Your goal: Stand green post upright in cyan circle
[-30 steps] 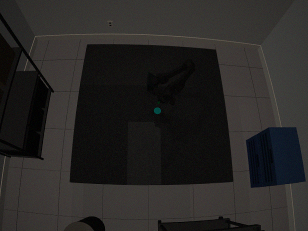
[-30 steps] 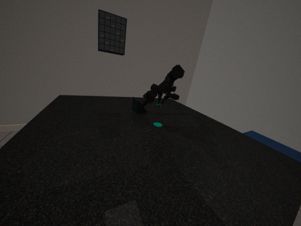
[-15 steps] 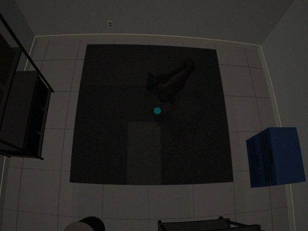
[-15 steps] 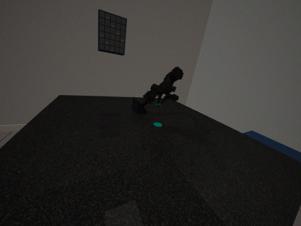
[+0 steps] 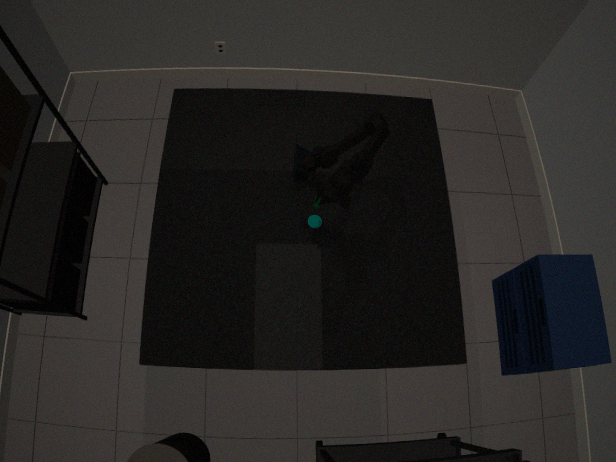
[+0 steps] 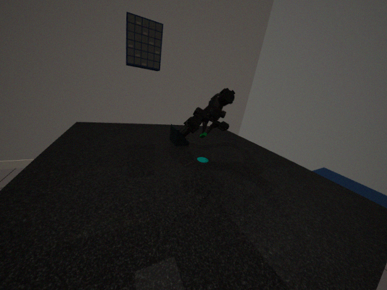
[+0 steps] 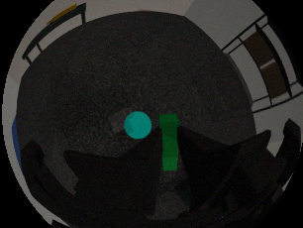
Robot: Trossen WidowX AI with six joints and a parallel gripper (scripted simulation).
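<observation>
Right now my gripper tip is 13 cm above the cyan circle and 2 cm short of it. Round my gripper tip: green post (2 cm behind, 1 cm below).
</observation>
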